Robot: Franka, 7 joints.
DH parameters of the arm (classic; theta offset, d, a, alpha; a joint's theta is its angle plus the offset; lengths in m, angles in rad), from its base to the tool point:
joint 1: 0 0.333 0 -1.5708
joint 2: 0 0 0 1.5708
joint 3: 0 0.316 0.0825 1.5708
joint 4: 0 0 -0.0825 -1.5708
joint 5: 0 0.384 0 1.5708
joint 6: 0 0 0.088 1.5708
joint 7: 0 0.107 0 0
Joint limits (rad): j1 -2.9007..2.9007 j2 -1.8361..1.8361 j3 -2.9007..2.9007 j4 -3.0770..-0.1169 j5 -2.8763..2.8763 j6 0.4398..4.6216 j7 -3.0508..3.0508
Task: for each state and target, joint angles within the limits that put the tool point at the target. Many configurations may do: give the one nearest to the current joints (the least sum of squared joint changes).
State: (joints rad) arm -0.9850 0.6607 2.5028 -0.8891 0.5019 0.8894 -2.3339
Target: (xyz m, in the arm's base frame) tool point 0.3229 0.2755 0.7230
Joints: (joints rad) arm -0.9510 0.5362 1.9838 -1.4453 0.3064 0.9575 -2.3339
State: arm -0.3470 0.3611 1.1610 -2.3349 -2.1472 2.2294 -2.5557
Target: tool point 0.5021 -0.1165 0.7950
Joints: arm -0.7734 -0.2587 0.5381 -1.7596 -2.1608 2.0108 -2.5557
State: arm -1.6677 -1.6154 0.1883 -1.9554 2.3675 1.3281 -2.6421
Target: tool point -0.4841 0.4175 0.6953
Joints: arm -1.0120 -1.8361 -0.4753 -1.5773 2.5588 1.4299 -2.6421
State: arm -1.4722 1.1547 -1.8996 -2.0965 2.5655 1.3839 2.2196
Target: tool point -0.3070 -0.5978 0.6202
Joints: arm -1.1427 1.2249 -1.9180 -1.6054 2.6412 1.3883 2.2196
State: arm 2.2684 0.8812 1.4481 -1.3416 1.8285 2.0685 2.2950
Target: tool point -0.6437 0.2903 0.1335
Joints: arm 1.9568 1.2590 0.8943 -1.5358 1.8217 2.1930 2.2950
